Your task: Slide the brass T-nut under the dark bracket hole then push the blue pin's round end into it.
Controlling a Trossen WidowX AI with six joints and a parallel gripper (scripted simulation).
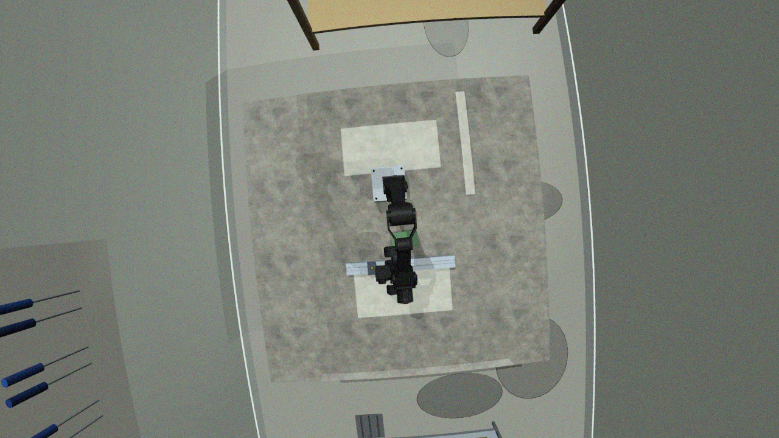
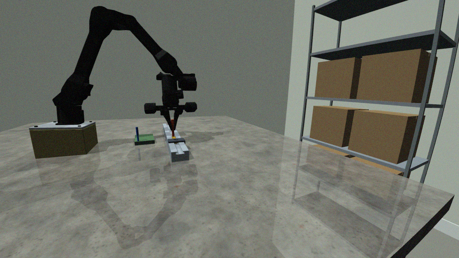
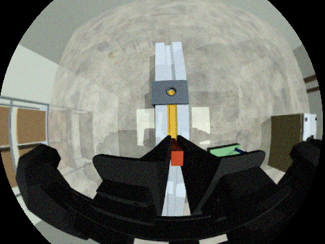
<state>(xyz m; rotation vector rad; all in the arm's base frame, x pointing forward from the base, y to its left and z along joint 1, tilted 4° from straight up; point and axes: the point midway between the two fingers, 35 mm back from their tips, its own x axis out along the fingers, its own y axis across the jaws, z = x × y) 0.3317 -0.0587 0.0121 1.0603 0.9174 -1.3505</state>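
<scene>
Right now my gripper tip is 120 mm past the blue pin, 40 mm to the right of it and 30 mm above it. Round my gripper tip: green tray (110 mm behind, 60 mm to the left, 50 mm below).
</scene>
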